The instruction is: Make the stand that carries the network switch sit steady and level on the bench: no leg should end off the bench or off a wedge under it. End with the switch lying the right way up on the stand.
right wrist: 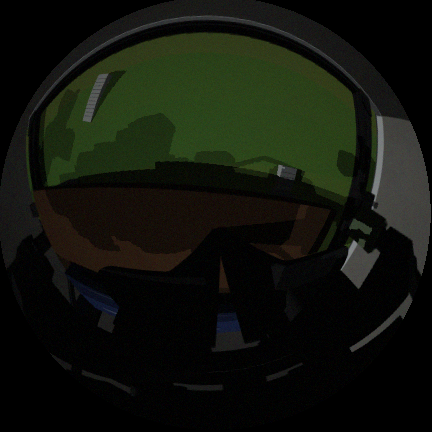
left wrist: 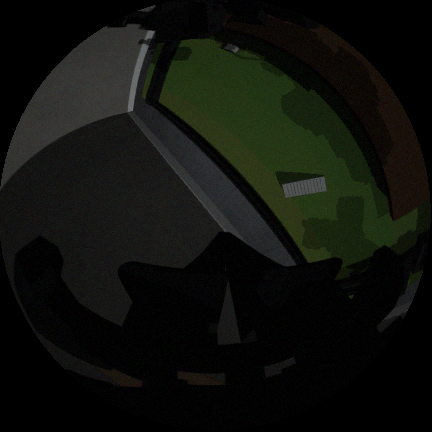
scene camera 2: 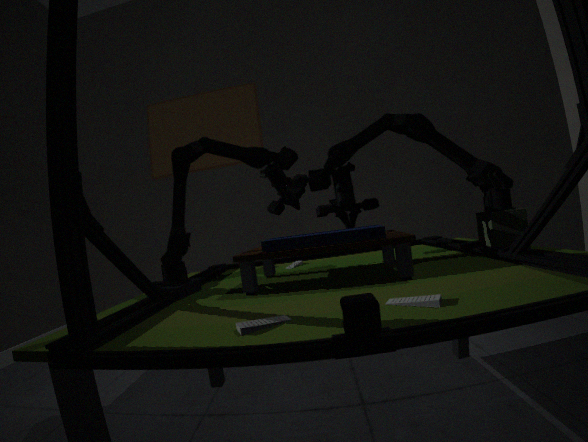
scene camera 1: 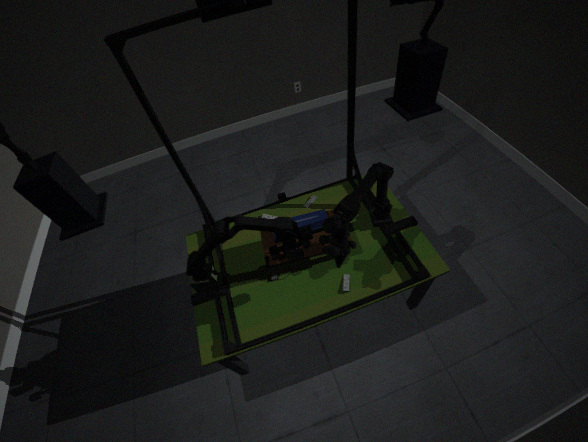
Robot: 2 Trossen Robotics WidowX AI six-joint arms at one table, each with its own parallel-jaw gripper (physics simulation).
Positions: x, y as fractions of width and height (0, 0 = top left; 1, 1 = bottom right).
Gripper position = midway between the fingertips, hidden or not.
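In scene camera 1 you'd see my left gripper (scene camera 1: 0.58, 0.61). My left gripper is shut and holds nothing. Scene camera 2 shows my right gripper (scene camera 2: 0.60, 0.53), and my right gripper grips a brown stand (right wrist: 0.33, 0.52). The right wrist view also shows my right gripper (right wrist: 0.50, 0.54), and I can see a blue network switch (right wrist: 0.20, 0.65) there too. The left wrist view shows my left gripper (left wrist: 0.52, 0.55) as well as the brown stand (left wrist: 0.91, 0.41), but in the left wrist view the blue network switch is out of frame.
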